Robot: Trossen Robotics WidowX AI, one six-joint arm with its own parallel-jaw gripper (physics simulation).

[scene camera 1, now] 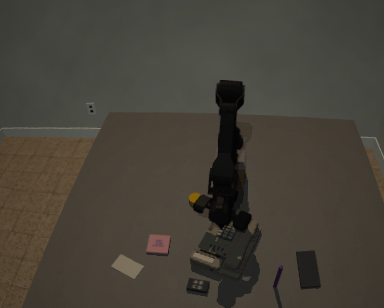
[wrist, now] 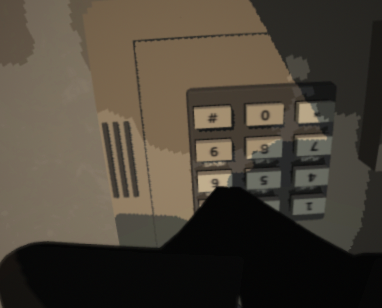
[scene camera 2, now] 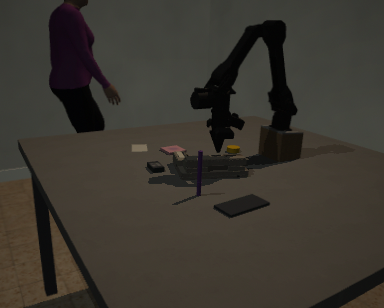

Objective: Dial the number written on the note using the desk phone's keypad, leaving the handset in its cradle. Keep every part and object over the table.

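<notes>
Gripper visible, wrist view included. Dark flat slab, desk phone, keypad: visible too.
</notes>
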